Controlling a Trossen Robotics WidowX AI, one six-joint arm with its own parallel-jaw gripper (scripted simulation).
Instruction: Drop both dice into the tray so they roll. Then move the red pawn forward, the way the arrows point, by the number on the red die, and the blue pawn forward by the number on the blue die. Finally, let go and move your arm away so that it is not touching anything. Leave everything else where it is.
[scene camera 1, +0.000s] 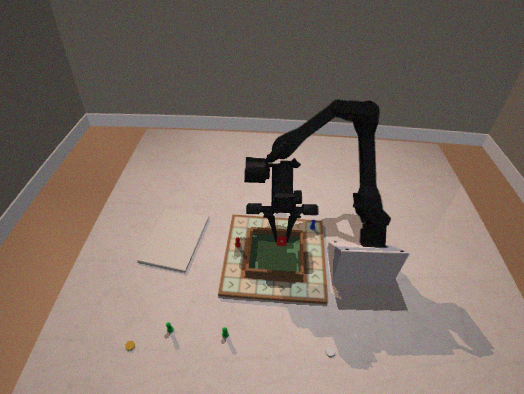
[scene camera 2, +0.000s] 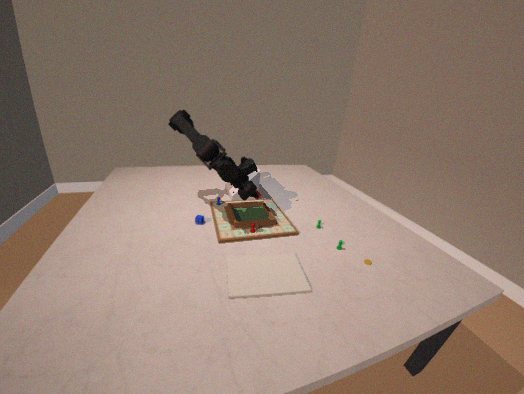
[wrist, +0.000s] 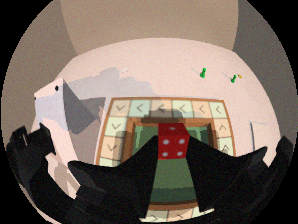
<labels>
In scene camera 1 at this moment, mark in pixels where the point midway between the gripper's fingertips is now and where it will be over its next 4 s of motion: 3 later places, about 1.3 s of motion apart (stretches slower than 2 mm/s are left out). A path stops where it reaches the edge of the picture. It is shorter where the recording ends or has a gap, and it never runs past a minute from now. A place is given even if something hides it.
My gripper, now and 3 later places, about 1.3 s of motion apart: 281, 242; 280, 235; 276, 198; 276, 206
</labels>
